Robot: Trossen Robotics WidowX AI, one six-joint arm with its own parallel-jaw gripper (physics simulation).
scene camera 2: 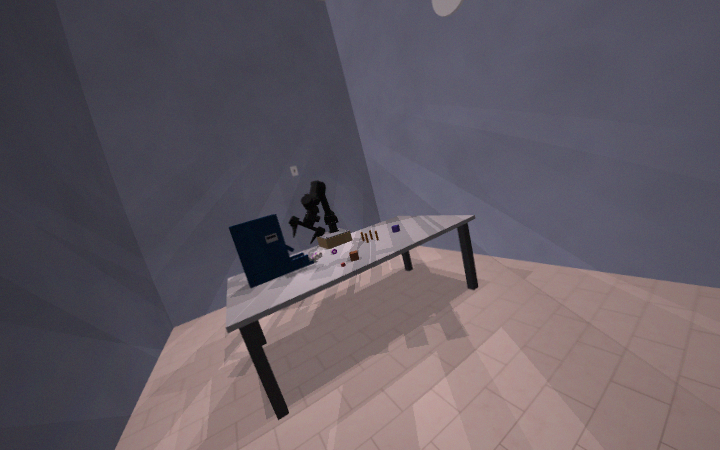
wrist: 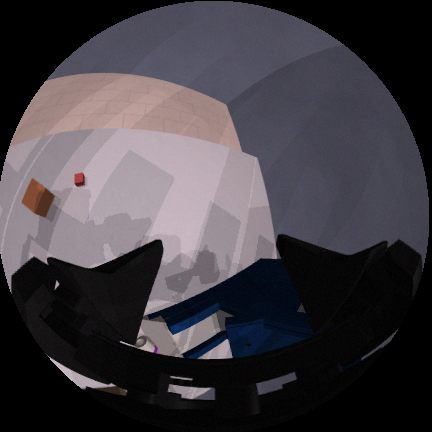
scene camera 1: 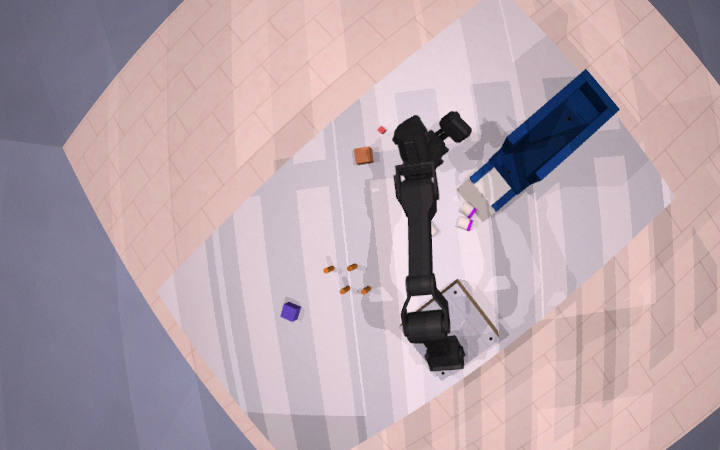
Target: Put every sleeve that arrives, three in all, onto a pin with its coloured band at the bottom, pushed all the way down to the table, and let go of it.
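My gripper (scene camera 1: 434, 132) (scene camera 2: 303, 238) (wrist: 220, 243) is open and empty, above the table and to the left of the blue chute in the overhead view. Two white sleeves with magenta bands (scene camera 1: 467, 208) (scene camera 1: 463, 223) lie on their sides close together at the chute's mouth. One sleeve (wrist: 145, 342) shows partly beside the left finger in the wrist view. A third sleeve (scene camera 1: 434, 229) is mostly hidden under the arm; its purple ring end (scene camera 2: 333, 251) shows in the second scene view. Several orange pins (scene camera 1: 328, 269) (scene camera 1: 352, 266) (scene camera 1: 344, 289) (scene camera 1: 365, 289) (scene camera 2: 370, 235) stand bare.
The blue chute (scene camera 1: 541, 174) (scene camera 2: 249, 249) (wrist: 260, 280) has a pale ramp (scene camera 1: 471, 195) at its mouth. An orange block (scene camera 1: 363, 155) (scene camera 2: 354, 255) (wrist: 36, 197), a small red cube (scene camera 1: 381, 129) (scene camera 2: 343, 264) (wrist: 79, 179) and a purple block (scene camera 1: 290, 311) (scene camera 2: 395, 228) sit on the table.
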